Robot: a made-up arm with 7 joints. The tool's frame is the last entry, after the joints.
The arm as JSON. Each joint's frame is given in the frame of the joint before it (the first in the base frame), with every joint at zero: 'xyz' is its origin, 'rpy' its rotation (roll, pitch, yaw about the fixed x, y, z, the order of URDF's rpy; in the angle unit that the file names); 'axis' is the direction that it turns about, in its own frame. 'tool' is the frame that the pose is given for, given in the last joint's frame.
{
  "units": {
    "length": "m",
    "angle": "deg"
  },
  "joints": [
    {
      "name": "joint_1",
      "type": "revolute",
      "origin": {
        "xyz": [
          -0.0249,
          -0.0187,
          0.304
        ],
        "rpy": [
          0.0,
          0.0,
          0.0
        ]
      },
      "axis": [
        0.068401,
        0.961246,
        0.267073
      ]
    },
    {
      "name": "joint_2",
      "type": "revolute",
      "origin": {
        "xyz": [
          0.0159,
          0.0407,
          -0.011
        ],
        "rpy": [
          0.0,
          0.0,
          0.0
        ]
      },
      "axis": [
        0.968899,
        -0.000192,
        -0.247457
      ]
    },
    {
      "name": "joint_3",
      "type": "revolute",
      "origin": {
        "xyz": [
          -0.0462,
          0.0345,
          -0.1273
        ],
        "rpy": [
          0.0,
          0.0,
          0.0
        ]
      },
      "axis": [
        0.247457,
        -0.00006,
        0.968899
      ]
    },
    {
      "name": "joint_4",
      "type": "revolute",
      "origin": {
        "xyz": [
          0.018,
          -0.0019,
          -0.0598
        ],
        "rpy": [
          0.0,
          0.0,
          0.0
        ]
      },
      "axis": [
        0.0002,
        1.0,
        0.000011
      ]
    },
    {
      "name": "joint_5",
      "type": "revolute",
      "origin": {
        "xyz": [
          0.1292,
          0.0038,
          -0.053
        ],
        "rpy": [
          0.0,
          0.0,
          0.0
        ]
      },
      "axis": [
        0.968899,
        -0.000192,
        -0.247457
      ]
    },
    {
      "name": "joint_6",
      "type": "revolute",
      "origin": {
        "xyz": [
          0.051,
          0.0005,
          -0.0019
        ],
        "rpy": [
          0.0,
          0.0,
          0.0
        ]
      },
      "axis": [
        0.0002,
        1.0,
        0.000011
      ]
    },
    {
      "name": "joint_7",
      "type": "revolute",
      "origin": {
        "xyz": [
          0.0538,
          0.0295,
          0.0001
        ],
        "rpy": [
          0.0,
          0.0,
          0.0
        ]
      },
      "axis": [
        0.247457,
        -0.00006,
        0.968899
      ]
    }
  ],
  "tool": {
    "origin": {
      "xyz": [
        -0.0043,
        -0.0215,
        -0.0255
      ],
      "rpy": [
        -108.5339,
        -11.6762,
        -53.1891
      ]
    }
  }
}
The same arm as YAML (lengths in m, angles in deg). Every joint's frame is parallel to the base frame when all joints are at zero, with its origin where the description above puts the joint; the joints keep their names.
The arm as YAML. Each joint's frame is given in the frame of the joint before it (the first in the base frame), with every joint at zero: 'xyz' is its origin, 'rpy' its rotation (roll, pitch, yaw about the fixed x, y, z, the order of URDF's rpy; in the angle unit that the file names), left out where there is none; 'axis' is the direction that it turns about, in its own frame. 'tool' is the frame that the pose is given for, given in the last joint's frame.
units:
  length: m
  angle: deg
joints:
  - name: joint_1
    type: revolute
    origin:
      xyz: [-0.0249, -0.0187, 0.304]
    axis: [0.068403, 0.961235, 0.26711]
  - name: joint_2
    type: revolute
    origin:
      xyz: [0.0159, 0.0407, -0.011]
    axis: [0.968889, -0.0002, -0.247497]
  - name: joint_3
    type: revolute
    origin:
      xyz: [-0.0462, 0.0345, -0.1273]
    axis: [0.247497, -0.0001, 0.968889]
  - name: joint_4
    type: revolute
    origin:
      xyz: [0.018, -0.0019, -0.0598]
    axis: [0.0002, 1.0, 0.0]
  - name: joint_5
    type: revolute
    origin:
      xyz: [0.1292, 0.0038, -0.053]
    axis: [0.968889, -0.0002, -0.247497]
  - name: joint_6
    type: revolute
    origin:
      xyz: [0.051, 0.0005, -0.0019]
    axis: [0.0002, 1.0, 0.0]
  - name: joint_7
    type: revolute
    origin:
      xyz: [0.0538, 0.0295, 0.0001]
    axis: [0.247497, -0.0001, 0.968889]
tool:
  origin:
    xyz: [-0.0043, -0.0215, -0.0255]
    rpy: [-108.53, -11.68, -53.19]

